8 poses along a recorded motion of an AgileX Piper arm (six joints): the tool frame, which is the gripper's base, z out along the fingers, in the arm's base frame.
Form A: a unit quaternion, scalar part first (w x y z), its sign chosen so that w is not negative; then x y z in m.
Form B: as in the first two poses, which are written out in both.
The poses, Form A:
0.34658 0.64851 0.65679 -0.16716 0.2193 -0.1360 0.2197
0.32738 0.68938 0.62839 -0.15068 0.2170 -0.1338 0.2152
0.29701 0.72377 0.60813 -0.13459 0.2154 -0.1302 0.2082
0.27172 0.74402 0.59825 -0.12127 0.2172 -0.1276 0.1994
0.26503 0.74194 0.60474 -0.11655 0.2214 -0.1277 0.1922
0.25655 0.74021 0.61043 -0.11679 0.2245 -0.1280 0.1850
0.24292 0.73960 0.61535 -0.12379 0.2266 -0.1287 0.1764
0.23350 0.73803 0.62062 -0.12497 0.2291 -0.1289 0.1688
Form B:
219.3 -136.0 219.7 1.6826 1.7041 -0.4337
217.0 -133.8 215.2 1.8054 1.6457 -0.3946
215.4 -130.2 208.2 1.9241 1.6167 -0.3578
217.2 -127.6 199.4 2.0033 1.6108 -0.3265
221.4 -127.7 192.2 2.0045 1.6338 -0.3149
224.5 -128.0 185.0 2.0086 1.6564 -0.3169
226.6 -128.7 176.4 2.0211 1.6816 -0.3383
229.1 -128.9 168.8 2.0267 1.7043 -0.3432

